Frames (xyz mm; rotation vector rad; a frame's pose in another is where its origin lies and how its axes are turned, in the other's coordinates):
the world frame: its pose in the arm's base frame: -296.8 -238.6 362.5 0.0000 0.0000 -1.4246
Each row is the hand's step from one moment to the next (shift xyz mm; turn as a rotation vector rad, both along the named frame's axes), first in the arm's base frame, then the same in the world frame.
Working: the arm's base frame: its pose in the world frame: -192.8 328.4 -362.5 0.0000 0.0000 1.4246

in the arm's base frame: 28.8 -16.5 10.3 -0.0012 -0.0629 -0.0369
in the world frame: 20.5 26.1 10.3 0.0621 -0.0104 -0.0369
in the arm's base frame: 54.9 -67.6 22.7 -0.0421 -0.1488 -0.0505
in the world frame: 74.9 44.5 22.7 0.1411 -0.0633 -0.0505
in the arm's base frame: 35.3 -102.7 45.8 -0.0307 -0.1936 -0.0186
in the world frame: 106.7 20.0 45.8 0.1871 -0.0586 -0.0186
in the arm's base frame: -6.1 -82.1 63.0 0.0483 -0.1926 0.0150
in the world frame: 80.3 -18.0 63.0 0.1976 0.0197 0.0150
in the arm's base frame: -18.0 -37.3 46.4 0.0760 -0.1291 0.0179
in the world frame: 34.3 -23.2 46.4 0.1388 0.0564 0.0179
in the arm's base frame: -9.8 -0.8 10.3 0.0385 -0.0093 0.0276
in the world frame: -0.6 -9.8 10.3 0.0148 0.0367 0.0276
